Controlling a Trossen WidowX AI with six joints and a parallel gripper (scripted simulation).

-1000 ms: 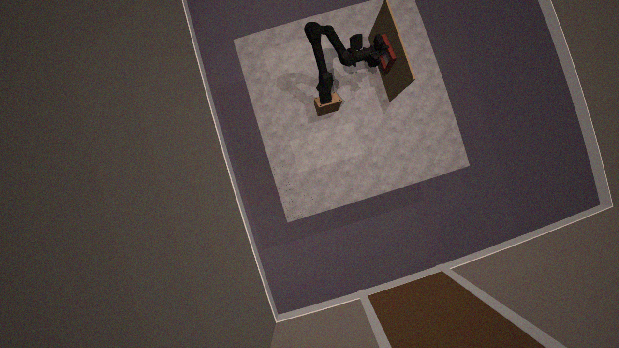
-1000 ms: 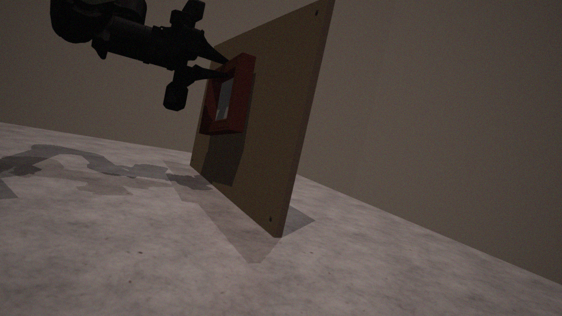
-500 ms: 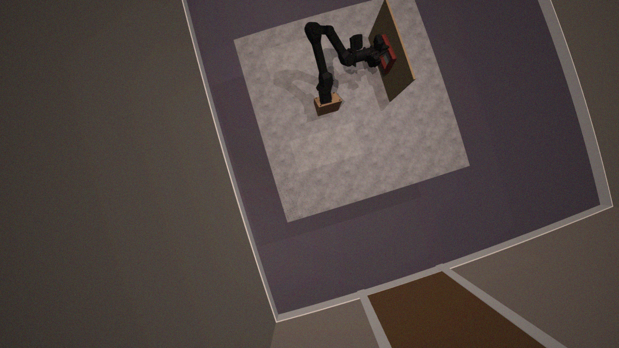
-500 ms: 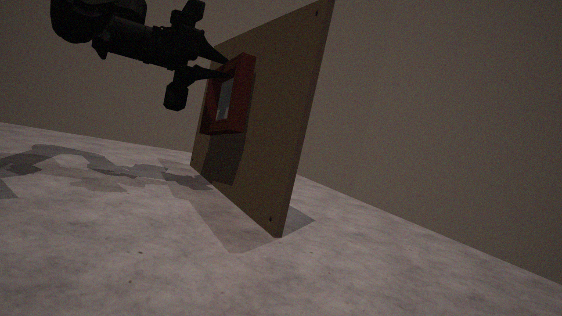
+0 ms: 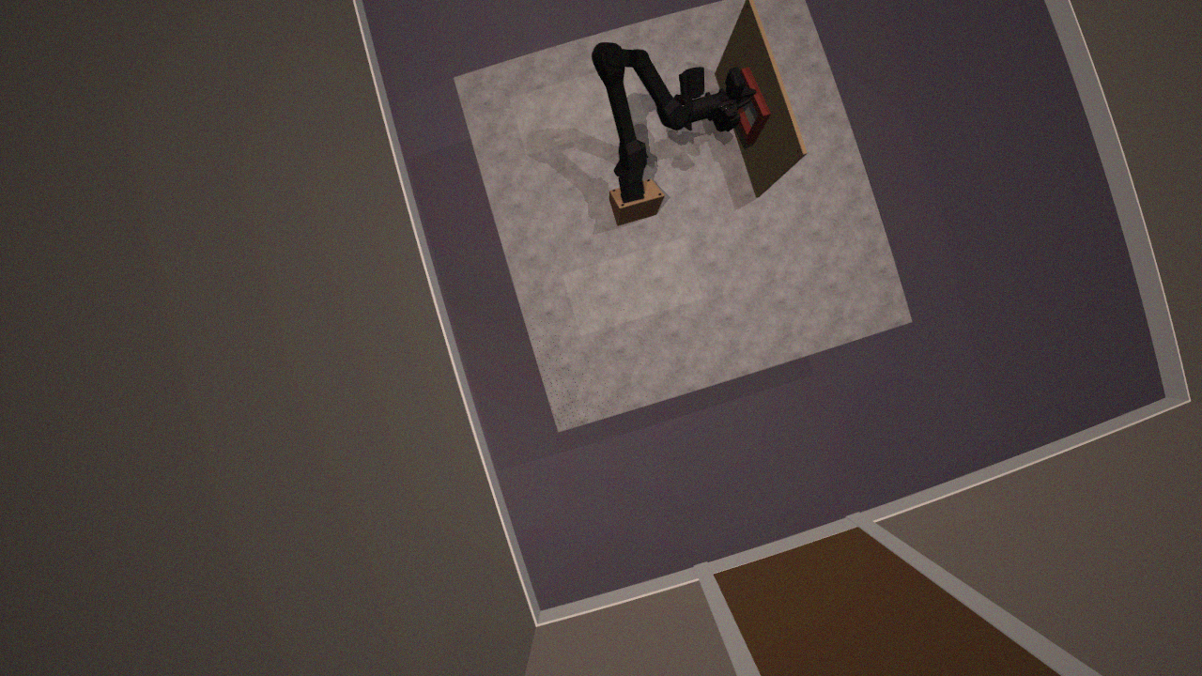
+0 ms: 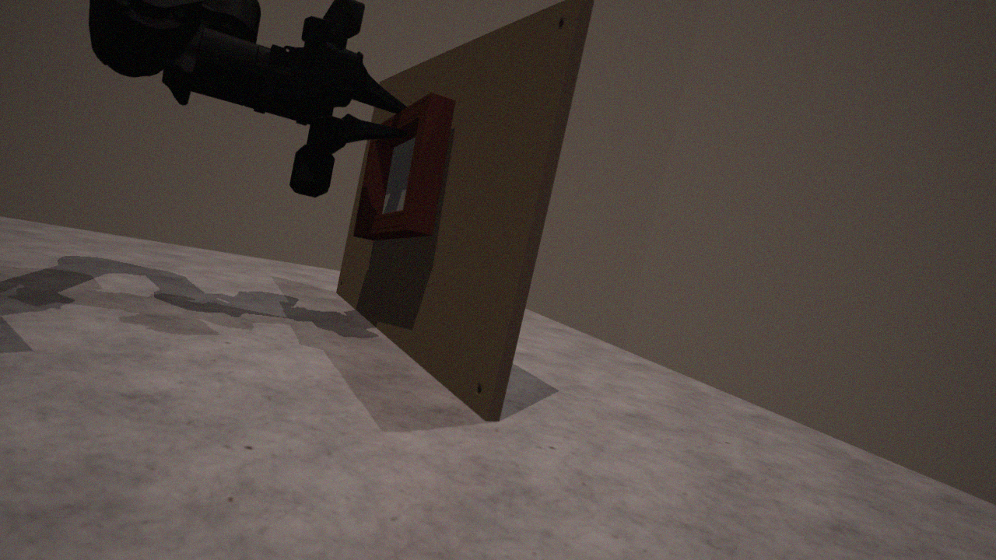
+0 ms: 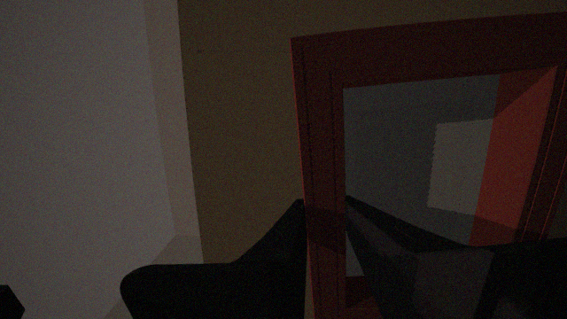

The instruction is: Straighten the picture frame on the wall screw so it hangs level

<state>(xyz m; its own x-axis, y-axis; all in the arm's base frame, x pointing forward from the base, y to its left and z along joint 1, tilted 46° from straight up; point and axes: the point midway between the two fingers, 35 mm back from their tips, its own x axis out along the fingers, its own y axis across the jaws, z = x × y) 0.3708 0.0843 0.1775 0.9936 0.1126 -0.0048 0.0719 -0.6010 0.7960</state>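
Now: gripper tip 5 cm above the red picture frame and 1 cm short of it. From my gripper tip the other things lie so: tan wall board (7 cm below, 2 cm ahead).
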